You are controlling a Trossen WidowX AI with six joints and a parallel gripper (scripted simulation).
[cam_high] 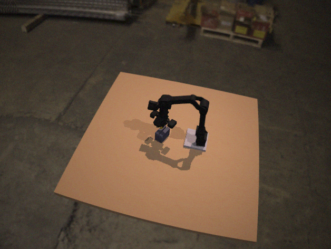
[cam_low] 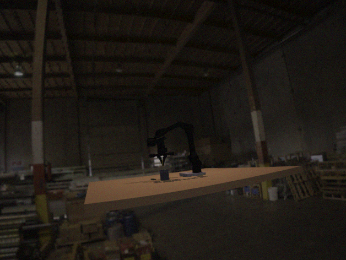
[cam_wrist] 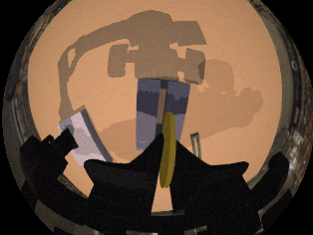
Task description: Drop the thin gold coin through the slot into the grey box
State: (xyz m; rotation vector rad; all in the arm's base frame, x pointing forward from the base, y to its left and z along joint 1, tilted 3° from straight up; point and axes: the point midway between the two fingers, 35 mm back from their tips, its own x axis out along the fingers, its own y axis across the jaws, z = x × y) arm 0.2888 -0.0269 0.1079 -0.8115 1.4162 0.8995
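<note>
Now: the gold coin 2 cm above my gripper tip.
</note>
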